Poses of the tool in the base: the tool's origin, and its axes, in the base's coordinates. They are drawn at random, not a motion.
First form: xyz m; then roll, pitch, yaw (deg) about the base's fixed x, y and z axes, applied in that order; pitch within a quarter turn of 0, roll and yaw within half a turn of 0.
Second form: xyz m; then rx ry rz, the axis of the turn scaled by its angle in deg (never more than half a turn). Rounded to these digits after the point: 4 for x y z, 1 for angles.
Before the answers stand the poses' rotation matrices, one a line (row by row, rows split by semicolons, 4 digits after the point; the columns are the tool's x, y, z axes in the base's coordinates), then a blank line. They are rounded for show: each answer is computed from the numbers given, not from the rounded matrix.
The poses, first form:
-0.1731 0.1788 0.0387 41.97 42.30 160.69
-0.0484 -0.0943 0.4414 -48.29 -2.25 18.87
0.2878 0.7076 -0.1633 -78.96 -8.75 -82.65
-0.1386 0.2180 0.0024 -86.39 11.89 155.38
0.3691 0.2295 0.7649 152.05 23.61 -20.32
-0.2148 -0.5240 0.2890 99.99 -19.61 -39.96
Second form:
-0.6980 -0.6706 -0.2511; 0.2446 -0.5528 0.7966; -0.6730 0.4946 0.5499
0.9455 -0.1875 -0.2662; 0.3232 0.6391 0.6980; 0.0393 -0.7459 0.6648
0.1264 0.2090 0.9697; -0.9802 -0.1236 0.1545; 0.1521 -0.9701 0.1893
-0.8896 0.1607 -0.4276; 0.4077 -0.1429 -0.9019; -0.2060 -0.9766 0.0616
0.8593 -0.1307 -0.4945; -0.3182 -0.8936 -0.3167; -0.4005 0.4295 -0.8094
0.7220 -0.3648 -0.5879; -0.6050 0.0793 -0.7923; 0.3356 0.9277 -0.1634

-0.1731 0.1788 0.0387 -42.6 59.5 129.0
-0.0484 -0.0943 0.4414 -47.5 -10.0 16.8
0.2878 0.7076 -0.1633 -70.0 50.9 -74.0
-0.1386 0.2180 0.0024 -37.4 -110.9 123.6
0.3691 0.2295 0.7649 151.3 -19.1 -38.0
-0.2148 -0.5240 0.2890 87.8 -47.2 -12.3

